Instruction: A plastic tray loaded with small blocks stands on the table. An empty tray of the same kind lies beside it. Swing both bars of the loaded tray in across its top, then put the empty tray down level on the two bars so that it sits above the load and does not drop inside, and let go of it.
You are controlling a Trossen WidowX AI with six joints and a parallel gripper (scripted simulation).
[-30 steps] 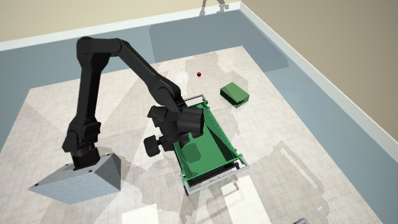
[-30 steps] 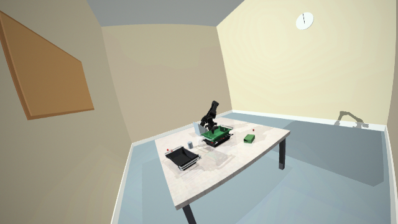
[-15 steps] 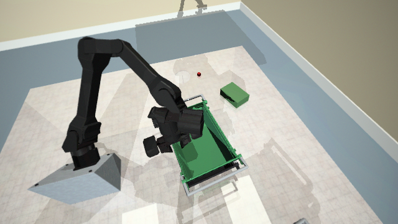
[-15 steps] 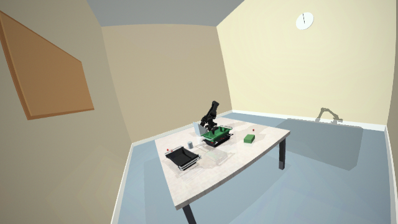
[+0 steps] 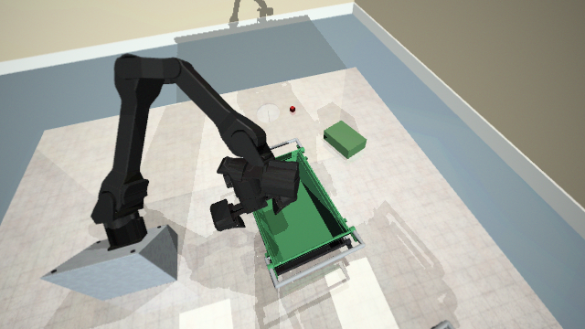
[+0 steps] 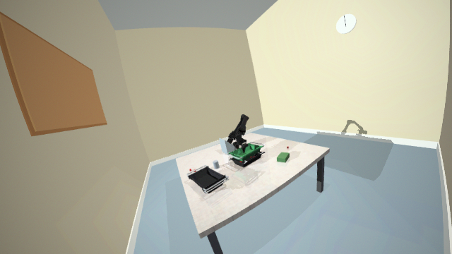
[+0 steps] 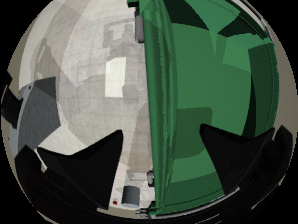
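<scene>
The green tray lies 80 mm ahead of my gripper tip and 30 mm above it. Round my gripper tip: small red marker 250 mm ahead, 440 mm to the left, 70 mm below; grey cylinder 70 mm behind, 270 mm to the right, 40 mm below; dark green block 350 mm ahead, 210 mm to the left, 60 mm below.
</scene>
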